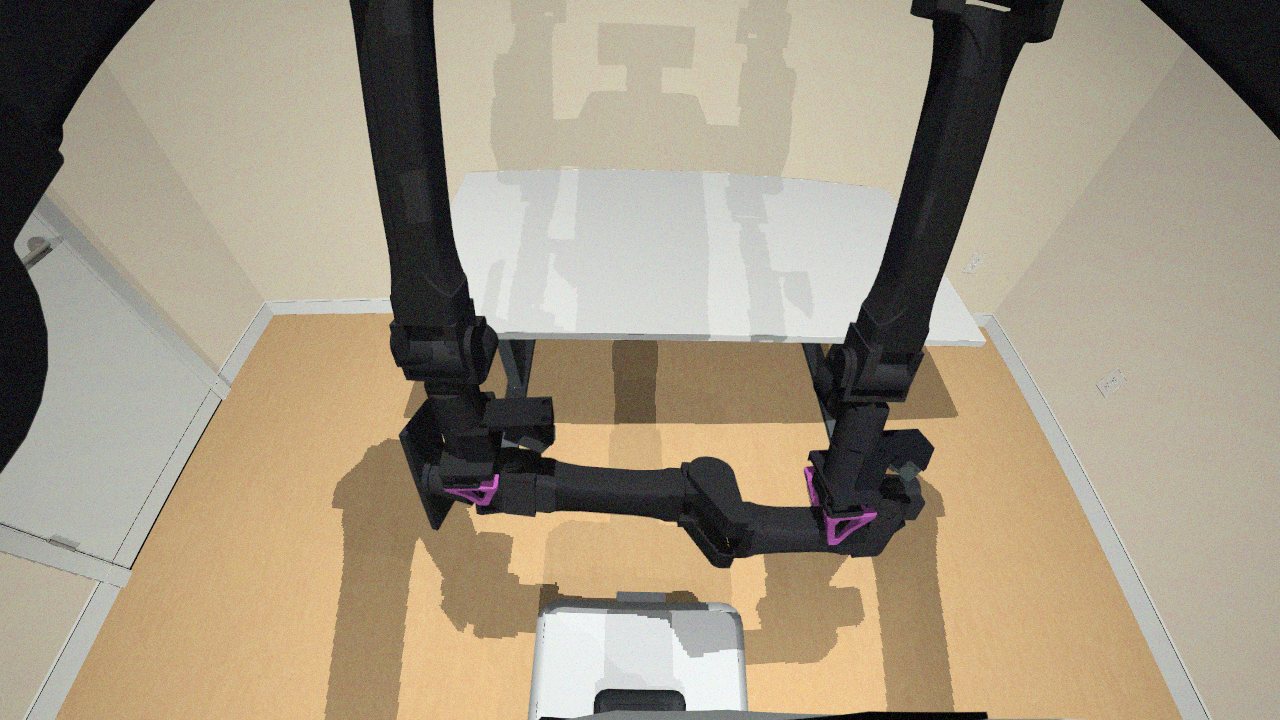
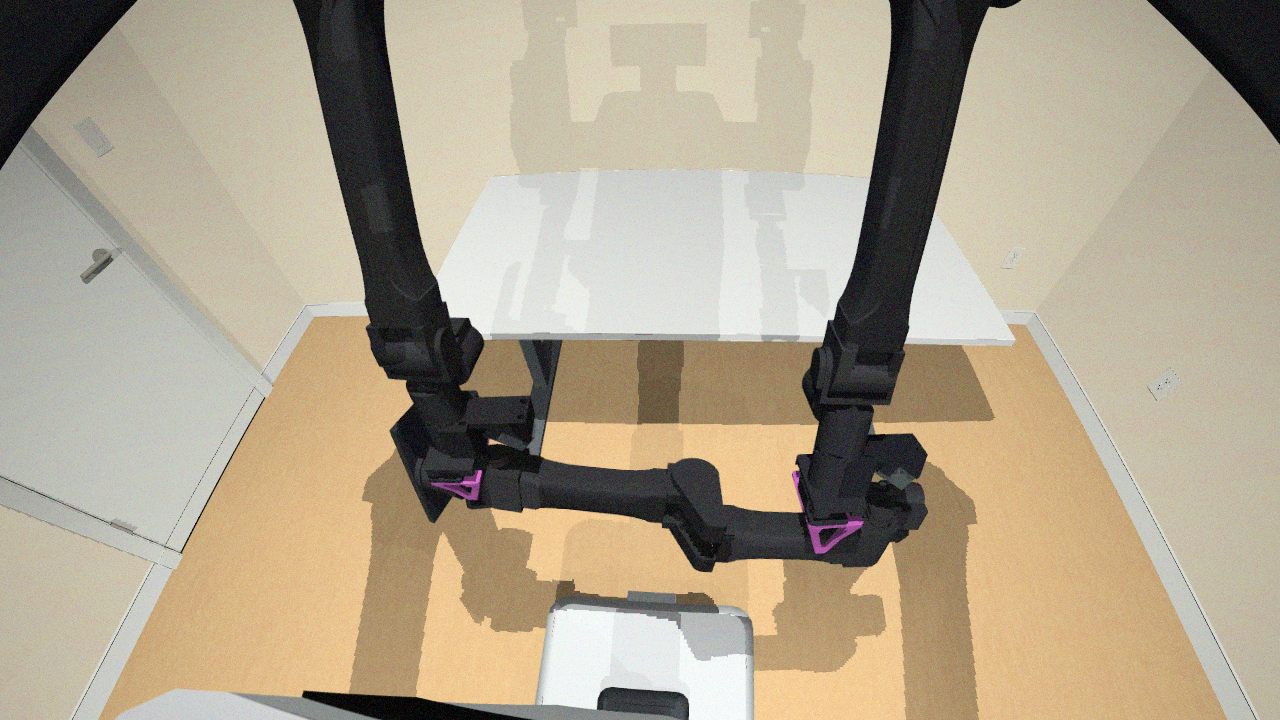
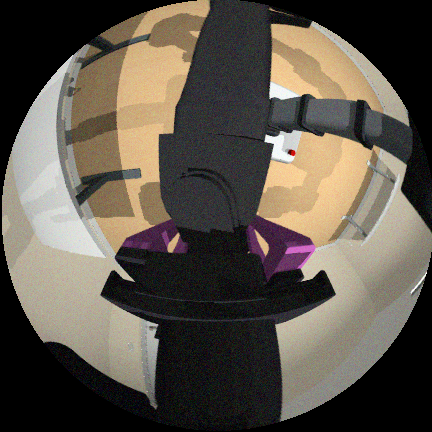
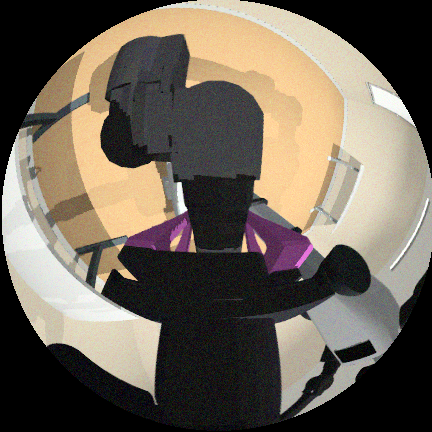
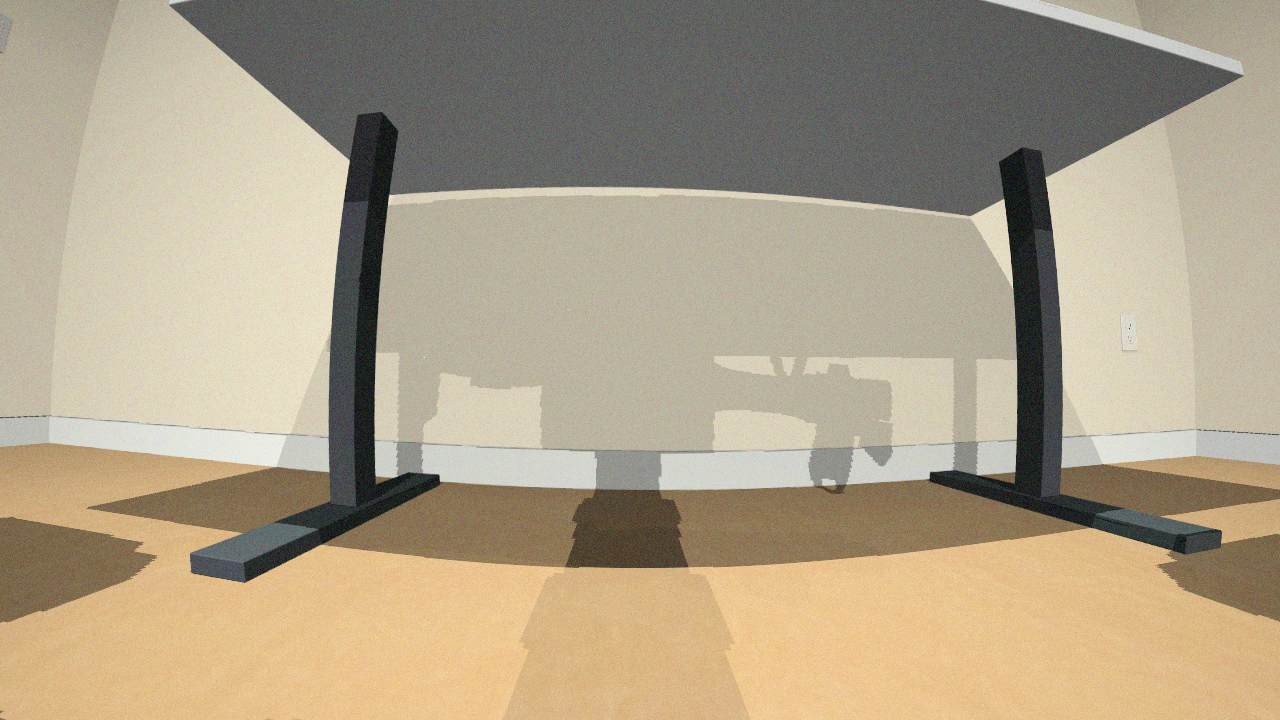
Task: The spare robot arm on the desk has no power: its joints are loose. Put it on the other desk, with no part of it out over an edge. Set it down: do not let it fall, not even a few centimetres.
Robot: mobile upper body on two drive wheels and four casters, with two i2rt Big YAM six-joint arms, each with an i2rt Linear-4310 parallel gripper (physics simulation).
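Places are measured from the left arm's base along level axes (x left, y back, z up), in millimetres.
Where they show: left gripper, fingertip midpoint: (image 1: pixel 485 485) (image 2: pixel 476 481); right gripper, fingertip midpoint: (image 1: pixel 825 528) (image 2: pixel 814 536) (image 4: pixel 217 214).
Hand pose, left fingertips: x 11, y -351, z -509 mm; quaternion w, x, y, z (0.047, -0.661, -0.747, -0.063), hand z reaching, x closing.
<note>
After its pixels a point has its place.
The black spare arm (image 1: pixel 617 490) (image 2: pixel 599 492) (image 3: pixel 215 170) (image 4: pixel 220 130) hangs roughly level across both my grippers, over the floor on the near side of the white desk (image 1: pixel 644 259) @(z -690, x -206, y -1067 mm) (image 2: pixel 662 259) @(z -689, x -218, y -1066 mm) (image 5: pixel 680 107) @(z -715, x -277, y -1171 mm). Its flat base plate (image 1: pixel 422 465) @(z -455, x 85, y -348 mm) (image 2: pixel 413 465) @(z -457, x 86, y -341 mm) is at the left end. Its middle joint is bent. My left gripper (image 1: pixel 469 488) @(z -509, x 11, y -351 mm) (image 2: pixel 454 483) @(z -509, x 11, y -351 mm) (image 3: pixel 217 214) @(z -509, x 11, y -351 mm) is shut on it beside the base plate. My right gripper (image 1: pixel 830 508) @(z -520, x -456, y -301 mm) (image 2: pixel 816 514) @(z -520, x -456, y -301 mm) (image 4: pixel 217 214) @(z -520, x -456, y -301 mm) is shut on it near its other end. The held parts partly hide the magenta fingers.
The desk's front edge lies beyond the spare arm; its dark legs (image 5: pixel 353 313) @(z -1073, x 246, y -1133 mm) (image 5: pixel 1038 340) @(z -1094, x -954, y -1182 mm) stand on the floor (image 1: pixel 268 501) @(z -1410, x 1165, y -573 mm) (image 5: pixel 850 644) @(z -1410, x -403, y -768 mm). My white base (image 1: pixel 572 662) @(z -1150, x -62, y -162 mm) (image 2: pixel 577 662) @(z -1150, x -59, y -154 mm) is at the bottom. A door (image 1: pixel 80 358) @(z -815, x 1661, y -757 mm) (image 2: pixel 107 358) @(z -734, x 1661, y -692 mm) is at the left. A second desk cannot be made out.
</note>
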